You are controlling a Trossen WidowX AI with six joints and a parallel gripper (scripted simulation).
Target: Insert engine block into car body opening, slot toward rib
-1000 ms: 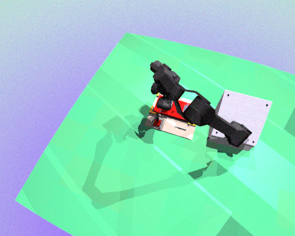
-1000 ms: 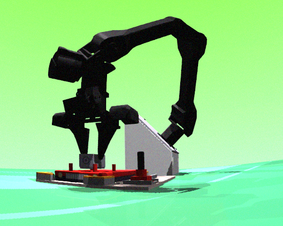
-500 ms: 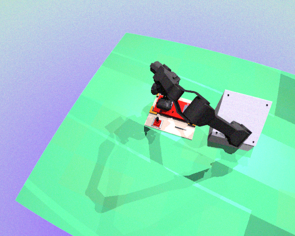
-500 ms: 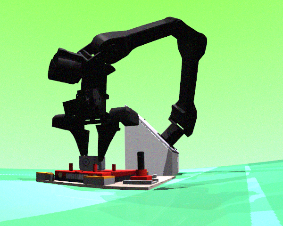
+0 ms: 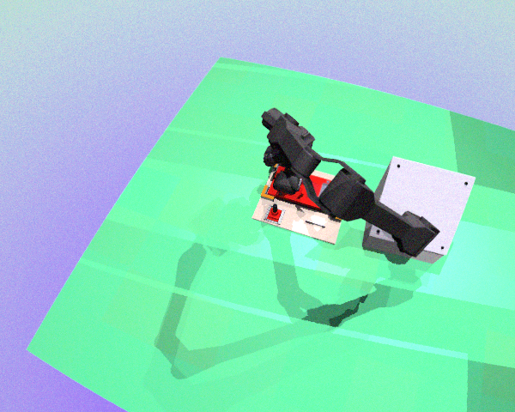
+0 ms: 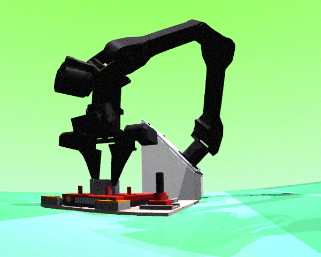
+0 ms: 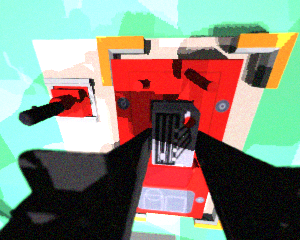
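The pale base plate is 40 mm behind my gripper tip, 30 mm below it and 10 mm to the left of it. From my gripper tip the other things lie so: grey engine block 10 mm below.
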